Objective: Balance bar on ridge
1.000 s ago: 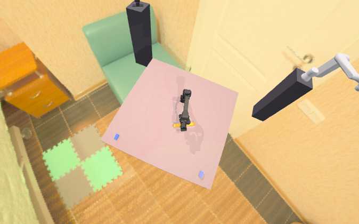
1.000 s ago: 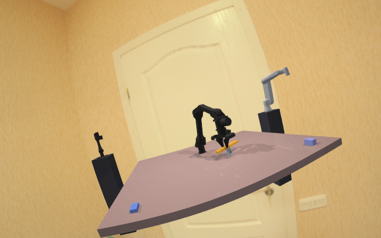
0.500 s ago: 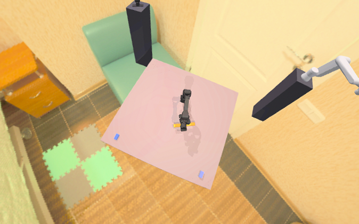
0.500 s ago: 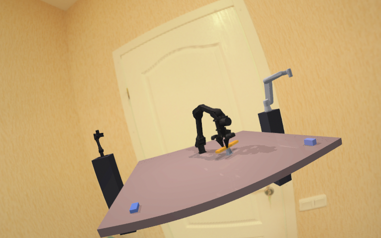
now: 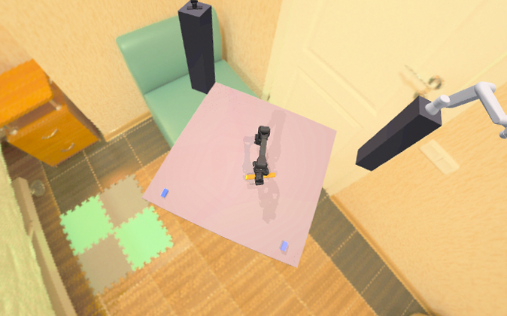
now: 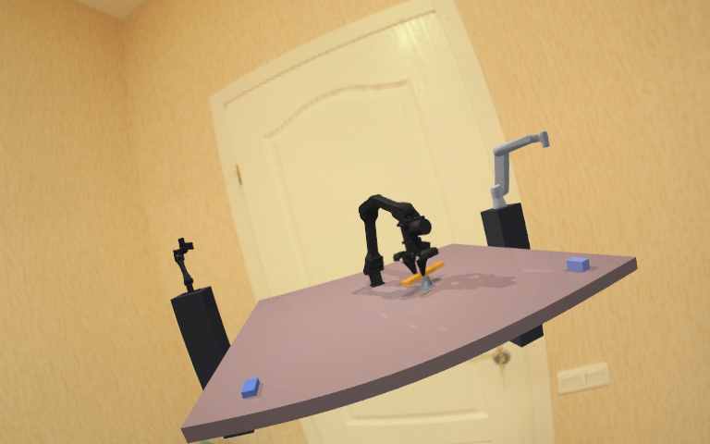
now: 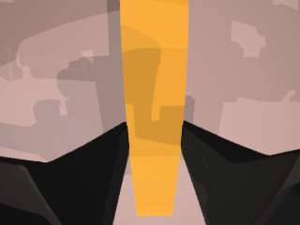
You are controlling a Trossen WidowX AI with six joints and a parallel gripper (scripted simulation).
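The yellow bar lies 1 cm behind my gripper tip and 2 cm to the left of it.
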